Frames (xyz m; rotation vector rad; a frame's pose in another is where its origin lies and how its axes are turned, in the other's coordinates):
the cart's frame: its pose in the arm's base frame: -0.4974 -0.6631 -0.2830 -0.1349 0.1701 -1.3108
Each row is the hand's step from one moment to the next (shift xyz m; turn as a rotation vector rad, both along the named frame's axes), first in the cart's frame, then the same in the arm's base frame.
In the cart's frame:
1: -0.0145 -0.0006 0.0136 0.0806 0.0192 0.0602
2: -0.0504 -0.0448 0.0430 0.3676 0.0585 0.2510
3: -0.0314 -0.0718 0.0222 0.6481 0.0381 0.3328
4: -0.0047 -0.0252 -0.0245 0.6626 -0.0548 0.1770
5: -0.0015 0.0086 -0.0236 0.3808 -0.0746 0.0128
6: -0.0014 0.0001 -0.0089 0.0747 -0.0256 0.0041
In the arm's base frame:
1: -0.0014 0.0139 0.0141 0.0502 -0.0730 0.0514
2: -0.0463 0.0376 0.0533 0.1968 -0.3403 0.2168
3: -0.0714 0.0123 0.0372 0.2633 -0.6167 0.2874
4: -0.0300 -0.0019 -0.0189 0.1476 -0.6545 0.1522
5: 0.0031 0.0036 -0.0247 0.0261 -0.3873 0.0087
6: -0.0020 0.0014 -0.0087 -0.0049 -0.0787 0.0054

